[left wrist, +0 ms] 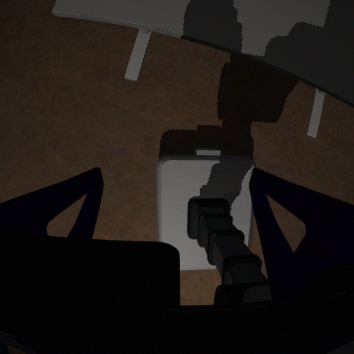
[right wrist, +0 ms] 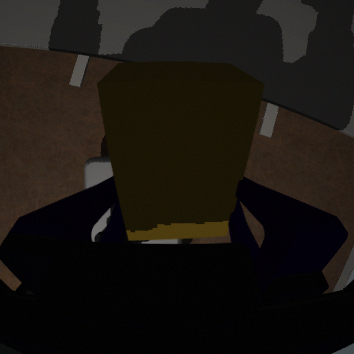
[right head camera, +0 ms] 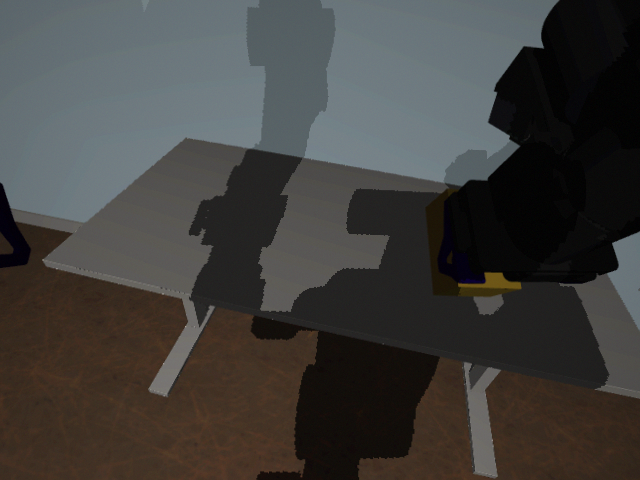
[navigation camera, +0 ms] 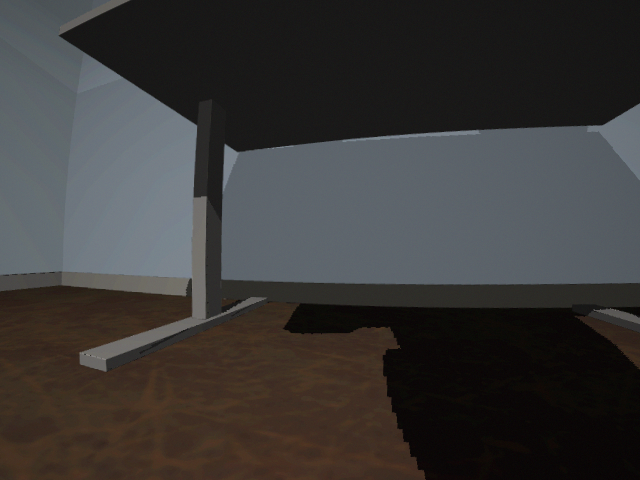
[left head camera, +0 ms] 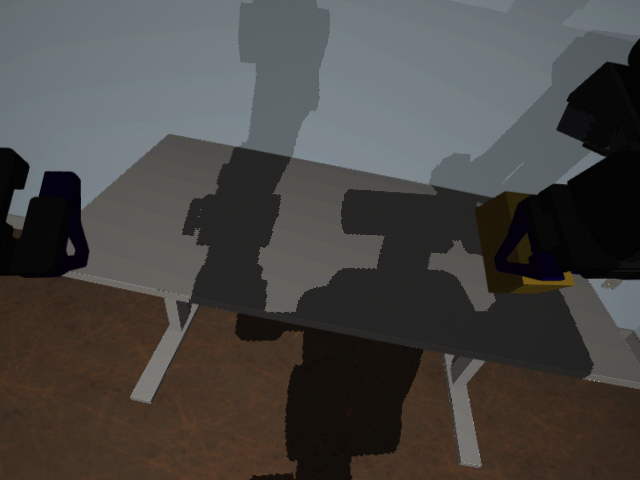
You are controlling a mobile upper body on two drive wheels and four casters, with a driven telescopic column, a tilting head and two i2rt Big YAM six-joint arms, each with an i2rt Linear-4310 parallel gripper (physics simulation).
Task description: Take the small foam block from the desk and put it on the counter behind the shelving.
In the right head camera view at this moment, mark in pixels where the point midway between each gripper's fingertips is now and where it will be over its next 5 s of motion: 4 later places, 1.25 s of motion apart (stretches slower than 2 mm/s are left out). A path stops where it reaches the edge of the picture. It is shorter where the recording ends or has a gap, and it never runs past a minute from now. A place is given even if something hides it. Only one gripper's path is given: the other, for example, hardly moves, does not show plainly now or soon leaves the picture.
My right gripper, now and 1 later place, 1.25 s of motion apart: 470, 265; 161, 217
